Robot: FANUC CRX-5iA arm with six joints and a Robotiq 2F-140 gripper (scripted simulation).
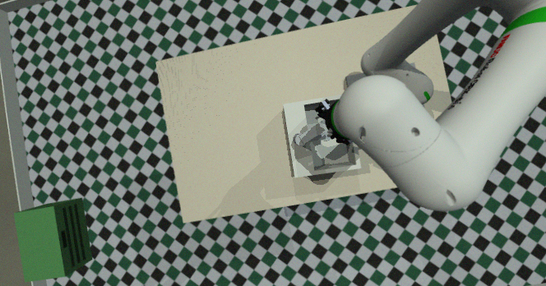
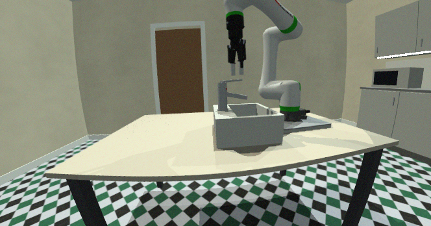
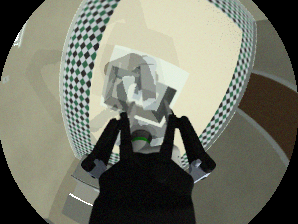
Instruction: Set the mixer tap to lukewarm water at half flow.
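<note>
Now: the lever 6 cm below my hand, 3 cm ahead of it and 1 cm to the left of it. Also, from my hand: grey mixer tap 10 cm below, 6 cm ahead, 2 cm to the left; then sink basin 29 cm below, 4 cm to the left, 3 cm behind.
</note>
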